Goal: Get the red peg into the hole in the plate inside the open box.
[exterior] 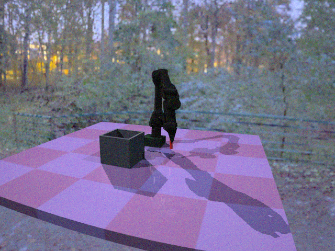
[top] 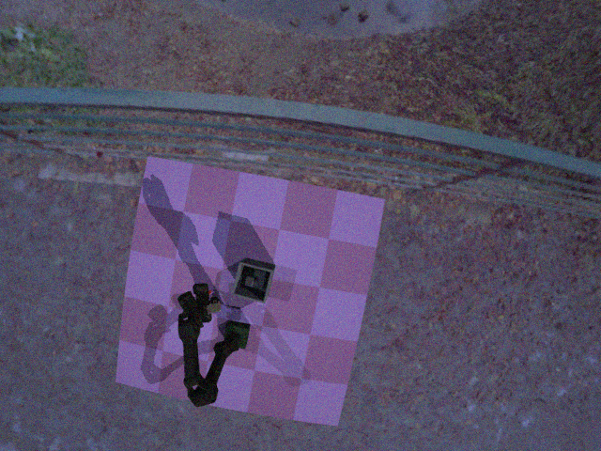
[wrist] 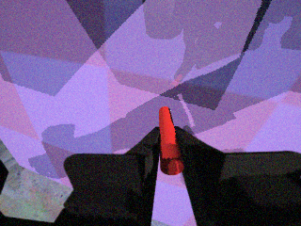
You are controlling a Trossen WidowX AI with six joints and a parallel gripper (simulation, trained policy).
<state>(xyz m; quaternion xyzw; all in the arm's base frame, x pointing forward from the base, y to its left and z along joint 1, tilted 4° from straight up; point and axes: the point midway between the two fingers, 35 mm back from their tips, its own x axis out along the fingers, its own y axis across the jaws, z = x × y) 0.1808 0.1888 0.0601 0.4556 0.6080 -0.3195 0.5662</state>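
Right now my gripper tip is 160 mm short of the grey plate, 190 mm to the left of it and 40 mm above it. Round my gripper tip: red peg: 10 mm to the right, 10 mm above.
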